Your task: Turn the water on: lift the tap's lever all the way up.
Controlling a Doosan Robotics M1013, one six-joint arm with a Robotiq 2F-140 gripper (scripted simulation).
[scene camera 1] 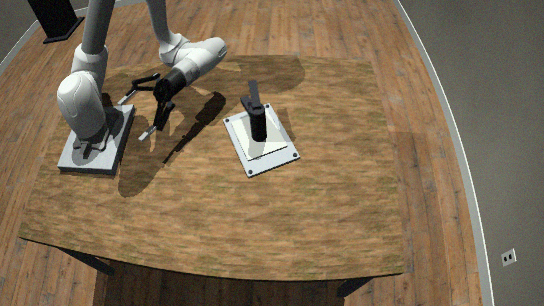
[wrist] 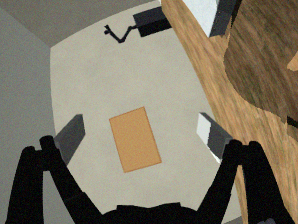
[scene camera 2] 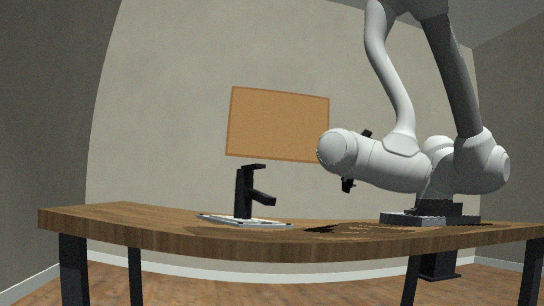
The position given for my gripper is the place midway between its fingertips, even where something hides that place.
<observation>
I see my gripper (scene camera 1: 129,122).
My gripper shows as well in the wrist view (wrist: 141,124).
</observation>
